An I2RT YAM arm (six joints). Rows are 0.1 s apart.
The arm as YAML. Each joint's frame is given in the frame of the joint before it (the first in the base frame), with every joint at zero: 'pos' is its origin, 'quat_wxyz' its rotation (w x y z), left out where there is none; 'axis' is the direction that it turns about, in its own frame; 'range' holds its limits. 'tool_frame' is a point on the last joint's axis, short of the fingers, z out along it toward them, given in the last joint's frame.
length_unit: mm
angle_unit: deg
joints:
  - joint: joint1
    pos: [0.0, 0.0, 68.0]
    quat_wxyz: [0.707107, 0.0, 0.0, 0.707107]
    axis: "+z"
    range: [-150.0, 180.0]
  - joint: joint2
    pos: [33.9, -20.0, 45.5]
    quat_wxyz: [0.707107, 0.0, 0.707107, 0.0]
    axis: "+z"
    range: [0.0, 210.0]
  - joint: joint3
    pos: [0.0, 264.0, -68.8]
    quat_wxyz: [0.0, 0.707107, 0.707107, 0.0]
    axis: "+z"
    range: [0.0, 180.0]
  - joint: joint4
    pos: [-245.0, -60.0, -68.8]
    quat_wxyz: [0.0, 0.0, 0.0, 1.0]
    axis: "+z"
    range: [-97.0, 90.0]
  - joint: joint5
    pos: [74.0, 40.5, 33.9]
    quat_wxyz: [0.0, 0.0, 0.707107, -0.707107]
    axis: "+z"
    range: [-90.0, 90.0]
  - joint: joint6
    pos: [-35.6, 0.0, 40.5]
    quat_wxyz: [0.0, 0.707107, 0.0, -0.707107]
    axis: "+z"
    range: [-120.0, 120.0]
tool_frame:
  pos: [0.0, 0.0, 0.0]
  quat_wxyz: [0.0, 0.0, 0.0, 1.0]
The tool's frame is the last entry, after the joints.
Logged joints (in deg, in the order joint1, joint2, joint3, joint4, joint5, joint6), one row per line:
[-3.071, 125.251, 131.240, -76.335, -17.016, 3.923]
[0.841, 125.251, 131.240, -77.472, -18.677, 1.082]
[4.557, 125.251, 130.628, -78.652, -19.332, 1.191]
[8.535, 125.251, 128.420, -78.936, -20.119, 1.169]
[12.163, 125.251, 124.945, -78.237, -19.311, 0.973]
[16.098, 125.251, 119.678, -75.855, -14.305, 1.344]
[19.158, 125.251, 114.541, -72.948, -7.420, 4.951]
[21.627, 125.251, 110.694, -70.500, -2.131, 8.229]
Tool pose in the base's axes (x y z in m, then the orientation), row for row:
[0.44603, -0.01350, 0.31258, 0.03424, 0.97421, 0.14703, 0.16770]
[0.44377, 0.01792, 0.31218, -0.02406, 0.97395, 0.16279, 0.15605]
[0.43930, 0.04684, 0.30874, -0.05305, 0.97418, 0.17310, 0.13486]
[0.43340, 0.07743, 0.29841, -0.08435, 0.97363, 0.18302, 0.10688]
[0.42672, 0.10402, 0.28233, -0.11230, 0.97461, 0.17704, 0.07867]
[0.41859, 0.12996, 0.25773, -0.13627, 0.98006, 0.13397, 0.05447]
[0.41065, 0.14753, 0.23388, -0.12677, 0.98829, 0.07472, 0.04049]
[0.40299, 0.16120, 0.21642, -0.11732, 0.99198, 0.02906, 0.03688]
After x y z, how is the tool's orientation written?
As a quaternion, x y z w.
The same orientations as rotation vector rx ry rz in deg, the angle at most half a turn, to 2 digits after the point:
[5.58, 158.80, 23.97]
[-3.95, 159.78, 26.71]
[-8.81, 161.73, 28.74]
[-14.23, 164.25, 30.87]
[-19.26, 167.15, 30.36]
[-23.71, 170.54, 23.31]
[-22.25, 173.45, 13.11]
[-20.64, 174.48, 5.11]

